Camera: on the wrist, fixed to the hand. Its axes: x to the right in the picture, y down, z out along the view.
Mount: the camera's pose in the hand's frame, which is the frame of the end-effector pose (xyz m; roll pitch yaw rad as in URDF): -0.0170 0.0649 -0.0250 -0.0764 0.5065 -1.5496
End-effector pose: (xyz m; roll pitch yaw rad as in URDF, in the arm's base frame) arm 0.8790 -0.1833 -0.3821 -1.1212 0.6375 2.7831
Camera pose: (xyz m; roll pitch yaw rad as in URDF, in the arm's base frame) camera 0.9284 -0.2079 -0.4277 -0.8302 -0.4693 1.6254
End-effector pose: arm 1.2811 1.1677 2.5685 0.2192 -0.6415 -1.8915
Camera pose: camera 1.3487 1.1531 2.5501 0.7061 0.5476 -2.9588
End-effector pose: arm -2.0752 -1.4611 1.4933 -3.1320 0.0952 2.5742
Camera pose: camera -2.0279 -1.4140 1.5192 -3.1086 -0.5115 -2.2132
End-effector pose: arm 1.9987 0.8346 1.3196 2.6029 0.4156 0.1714
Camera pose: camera 2.0125 0.7935 1.3766 -2.8130 0.0368 1.7382
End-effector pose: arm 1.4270 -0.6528 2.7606 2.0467 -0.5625 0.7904
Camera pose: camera 1.3963 -0.6945 2.8100 2.3987 0.4774 2.0028
